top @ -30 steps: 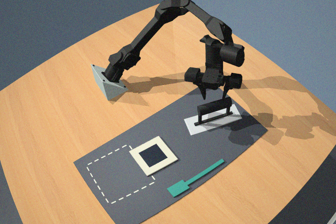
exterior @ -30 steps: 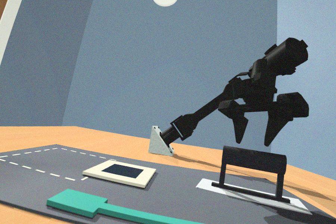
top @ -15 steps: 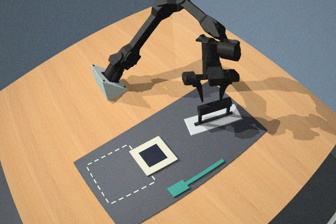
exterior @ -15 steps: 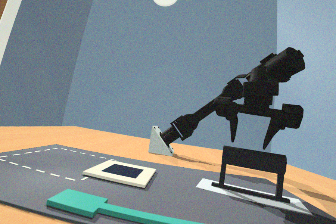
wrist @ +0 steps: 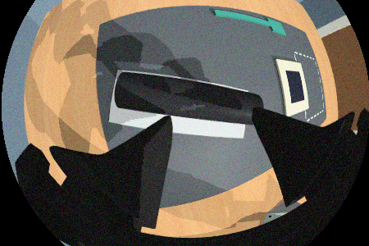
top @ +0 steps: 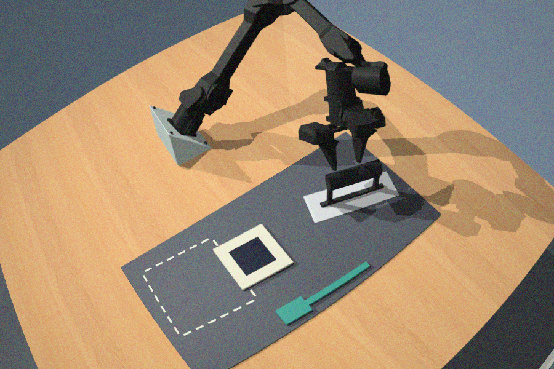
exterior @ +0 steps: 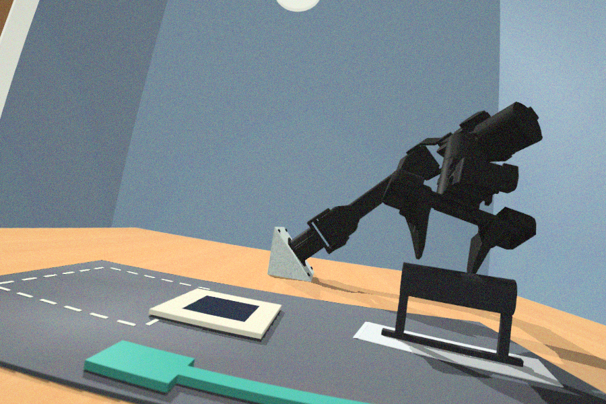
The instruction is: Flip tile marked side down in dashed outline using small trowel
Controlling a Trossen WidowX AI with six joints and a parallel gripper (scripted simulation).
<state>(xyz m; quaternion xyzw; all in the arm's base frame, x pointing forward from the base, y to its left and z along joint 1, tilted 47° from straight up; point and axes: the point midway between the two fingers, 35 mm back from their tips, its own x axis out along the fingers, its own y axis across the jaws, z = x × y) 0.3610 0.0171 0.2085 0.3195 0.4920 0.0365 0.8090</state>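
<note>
The grey mat is 10 mm ahead of my gripper tip, 190 mm to the right of it and 110 mm below it. The rest, counted from my gripper tip: teal flat paddle: 140 mm ahead, 230 mm to the right, 90 mm below; cream tile: 20 mm behind, 250 mm to the right, 90 mm below.
</note>
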